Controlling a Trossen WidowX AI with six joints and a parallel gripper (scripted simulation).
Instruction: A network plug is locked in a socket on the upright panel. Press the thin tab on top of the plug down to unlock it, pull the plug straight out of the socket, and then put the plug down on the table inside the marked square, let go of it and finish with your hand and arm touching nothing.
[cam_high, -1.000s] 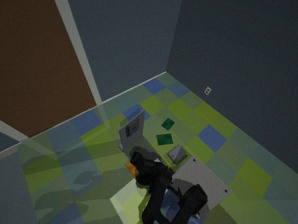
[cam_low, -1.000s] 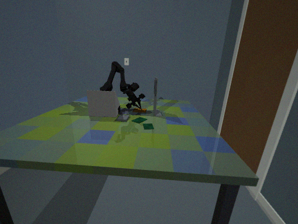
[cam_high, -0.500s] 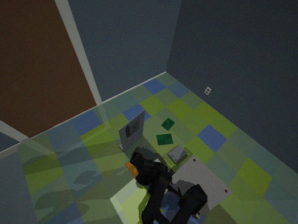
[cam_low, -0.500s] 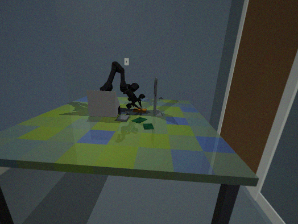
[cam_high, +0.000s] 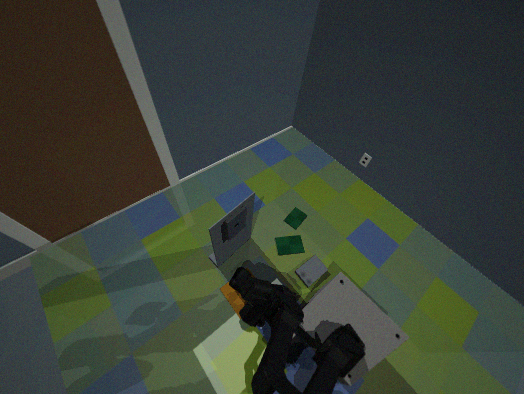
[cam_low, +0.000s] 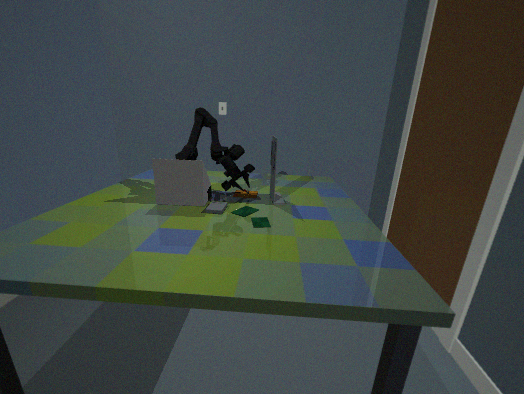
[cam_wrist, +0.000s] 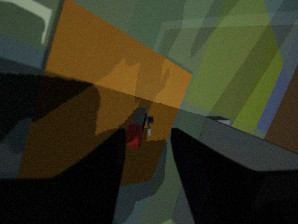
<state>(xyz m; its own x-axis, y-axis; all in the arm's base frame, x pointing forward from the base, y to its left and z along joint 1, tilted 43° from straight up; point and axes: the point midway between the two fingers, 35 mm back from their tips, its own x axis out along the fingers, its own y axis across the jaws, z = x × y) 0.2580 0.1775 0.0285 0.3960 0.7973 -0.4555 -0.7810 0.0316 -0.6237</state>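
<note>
The red plug is 10 mm below my gripper tip. From my gripper tip the other things lie so: grey upright panel: 150 mm ahead, 50 mm to the right, 110 mm above; orange patch: 20 mm below; grey plate: 80 mm behind, 250 mm to the right, 20 mm below.
</note>
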